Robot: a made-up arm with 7 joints. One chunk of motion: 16 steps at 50 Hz.
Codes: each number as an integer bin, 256 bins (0 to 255) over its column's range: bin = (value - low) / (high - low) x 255, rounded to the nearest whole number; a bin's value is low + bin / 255 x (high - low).
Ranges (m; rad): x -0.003..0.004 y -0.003..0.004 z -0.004..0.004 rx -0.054..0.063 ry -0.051..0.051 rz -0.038..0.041
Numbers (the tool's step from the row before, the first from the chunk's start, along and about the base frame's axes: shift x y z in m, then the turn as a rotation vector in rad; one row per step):
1: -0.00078 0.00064 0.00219 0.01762 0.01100 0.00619
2: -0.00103 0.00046 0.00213 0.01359 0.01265 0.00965
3: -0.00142 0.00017 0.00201 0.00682 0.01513 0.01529
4: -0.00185 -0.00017 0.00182 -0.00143 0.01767 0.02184
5: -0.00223 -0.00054 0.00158 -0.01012 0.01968 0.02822
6: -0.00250 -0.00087 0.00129 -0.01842 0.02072 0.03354
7: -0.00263 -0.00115 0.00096 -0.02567 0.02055 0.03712
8: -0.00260 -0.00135 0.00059 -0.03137 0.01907 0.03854
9: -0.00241 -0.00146 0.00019 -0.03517 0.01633 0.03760
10: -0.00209 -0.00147 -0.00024 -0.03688 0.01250 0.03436
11: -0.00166 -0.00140 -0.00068 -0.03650 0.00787 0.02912
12: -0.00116 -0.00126 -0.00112 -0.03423 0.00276 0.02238
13: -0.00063 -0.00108 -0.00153 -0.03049 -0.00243 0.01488
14: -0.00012 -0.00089 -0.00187 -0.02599 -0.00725 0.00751
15: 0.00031 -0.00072 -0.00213 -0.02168 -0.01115 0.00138
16: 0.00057 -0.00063 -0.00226 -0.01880 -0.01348 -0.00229
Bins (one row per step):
1: 81 133 197 156 155 143
2: 72 126 195 147 159 154
3: 58 115 192 133 165 172
4: 42 103 186 115 172 193
5: 28 90 178 96 177 214
6: 18 78 169 78 179 231
7: 13 67 158 62 179 242
8: 15 60 146 49 175 247
9: 21 56 134 41 168 244
10: 33 56 120 37 159 234
11: 49 58 106 38 147 217
12: 67 63 92 43 134 195
13: 86 70 79 51 121 171
14: 105 77 68 61 109 147
15: 121 83 60 70 100 127
16: 130 86 55 77 94 115

